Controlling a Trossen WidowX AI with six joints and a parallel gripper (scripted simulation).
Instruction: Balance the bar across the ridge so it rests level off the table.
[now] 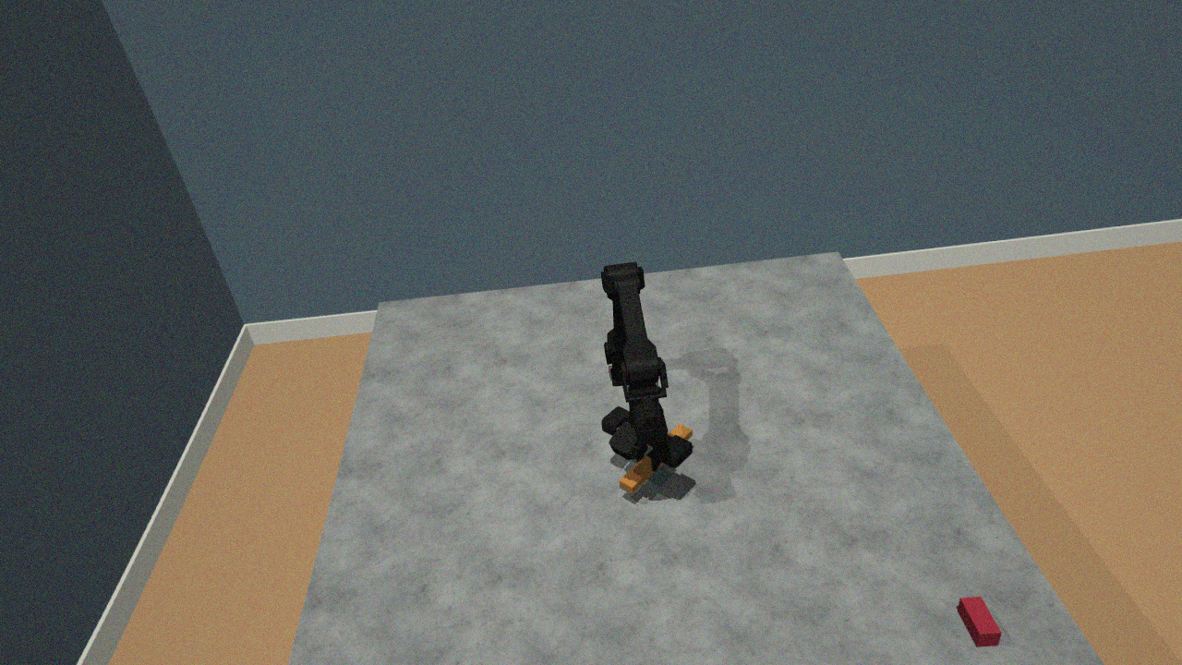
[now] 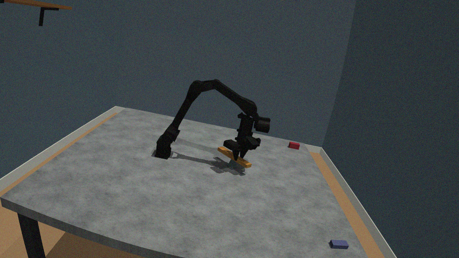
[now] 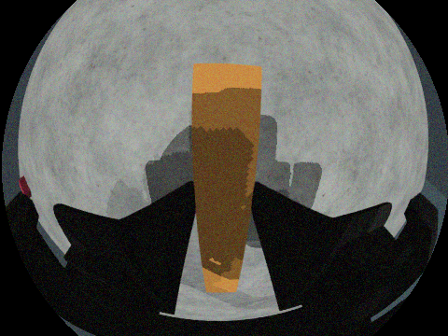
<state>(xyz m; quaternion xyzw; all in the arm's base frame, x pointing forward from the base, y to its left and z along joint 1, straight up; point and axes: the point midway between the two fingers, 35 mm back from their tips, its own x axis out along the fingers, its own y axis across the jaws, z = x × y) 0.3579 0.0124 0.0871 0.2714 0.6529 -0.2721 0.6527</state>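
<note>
My gripper tip is 2 cm to the right of the orange bar and 2 cm past it. Round my gripper tip: red block 49 cm to the left, 38 cm ahead, 4 cm below; blue-grey block 51 cm to the right, 38 cm ahead, 4 cm below.
</note>
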